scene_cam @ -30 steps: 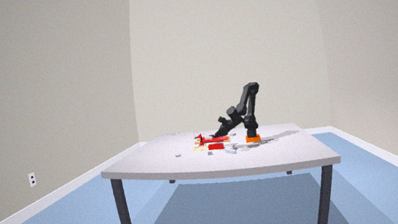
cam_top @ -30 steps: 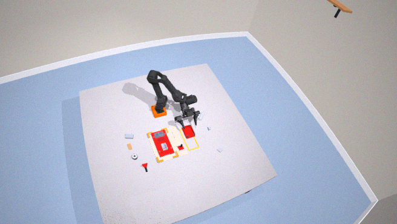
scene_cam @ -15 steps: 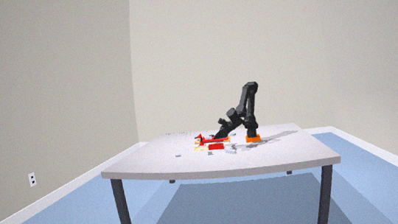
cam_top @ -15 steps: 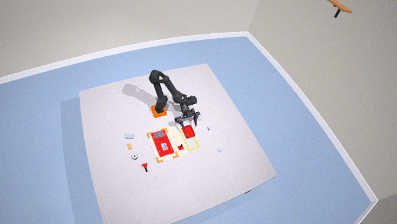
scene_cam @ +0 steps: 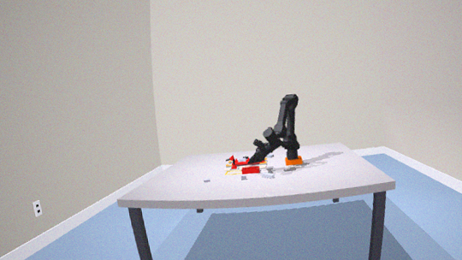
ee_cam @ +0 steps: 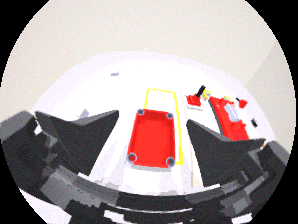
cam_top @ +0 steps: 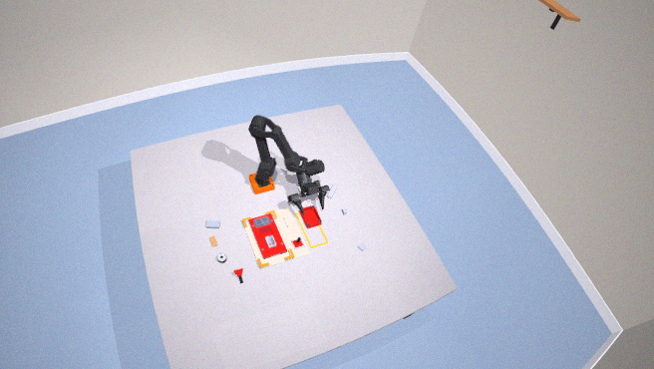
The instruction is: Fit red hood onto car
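Now: the red hood 50 mm below my gripper tip and 10 mm behind it. The rest, counted from my gripper tip: cream jig board (210 mm to the right, 50 mm below, 20 mm ahead); wheel (460 mm to the right, 50 mm below, 30 mm ahead); black stem (120 mm to the right, 90 mm ahead, 30 mm below).
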